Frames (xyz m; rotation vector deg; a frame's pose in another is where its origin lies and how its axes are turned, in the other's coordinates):
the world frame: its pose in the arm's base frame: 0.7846 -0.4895 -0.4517 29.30 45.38 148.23
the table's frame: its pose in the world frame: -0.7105 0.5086 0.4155 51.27 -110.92 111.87
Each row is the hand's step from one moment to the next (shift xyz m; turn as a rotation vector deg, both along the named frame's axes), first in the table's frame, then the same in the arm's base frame.
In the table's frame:
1: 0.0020 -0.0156 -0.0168 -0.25 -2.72 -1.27
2: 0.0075 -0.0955 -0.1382 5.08 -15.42 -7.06
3: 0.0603 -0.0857 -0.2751 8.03 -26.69 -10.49
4: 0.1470 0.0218 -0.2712 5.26 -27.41 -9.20
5: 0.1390 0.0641 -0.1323 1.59 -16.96 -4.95
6: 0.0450 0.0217 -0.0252 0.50 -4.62 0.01
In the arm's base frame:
1: -0.0005 -0.0048 0.0225 -0.67 0.47 2.90
2: -0.0075 -0.0590 0.1573 2.63 3.33 17.19
3: 0.0460 -0.1724 0.2341 3.81 7.12 28.66
4: 0.1482 -0.2223 0.1557 0.96 8.35 28.16
5: 0.1470 -0.1328 0.0411 -1.05 5.63 16.79
6: 0.0478 -0.0290 0.0025 -0.22 2.66 3.81

